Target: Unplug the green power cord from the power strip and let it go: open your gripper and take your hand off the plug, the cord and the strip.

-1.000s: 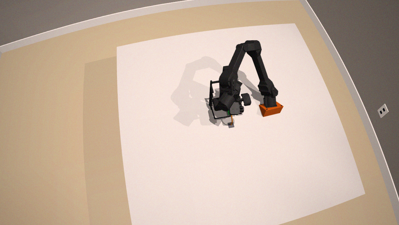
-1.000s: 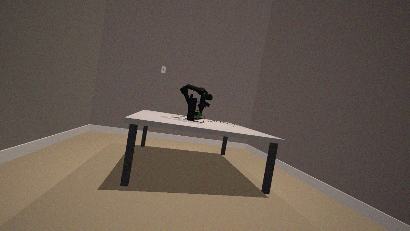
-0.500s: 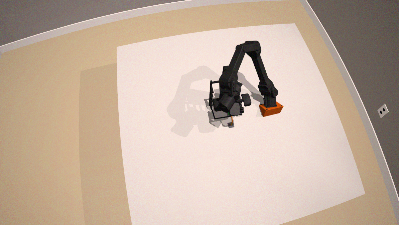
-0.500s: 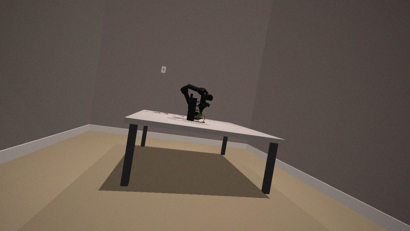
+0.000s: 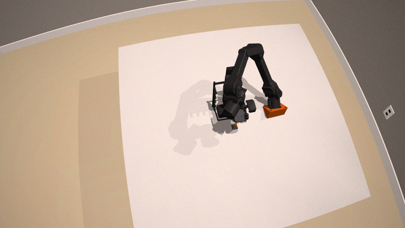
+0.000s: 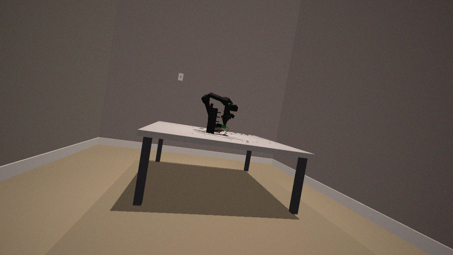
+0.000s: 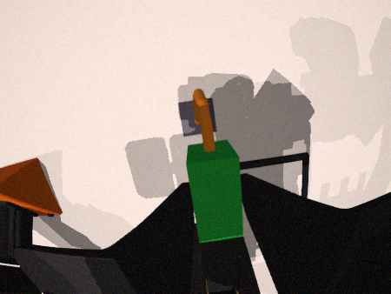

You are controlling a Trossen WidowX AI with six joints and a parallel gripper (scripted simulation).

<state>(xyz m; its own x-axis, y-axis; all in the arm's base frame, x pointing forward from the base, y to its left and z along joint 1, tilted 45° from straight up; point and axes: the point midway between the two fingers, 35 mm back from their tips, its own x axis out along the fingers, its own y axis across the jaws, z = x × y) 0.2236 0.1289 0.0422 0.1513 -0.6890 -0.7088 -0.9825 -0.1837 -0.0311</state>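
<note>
The green plug is 3 cm to the right of my gripper tip and 1 cm ahead of it. Round my gripper tip: small grey block (9 cm below, 2 cm to the left).
</note>
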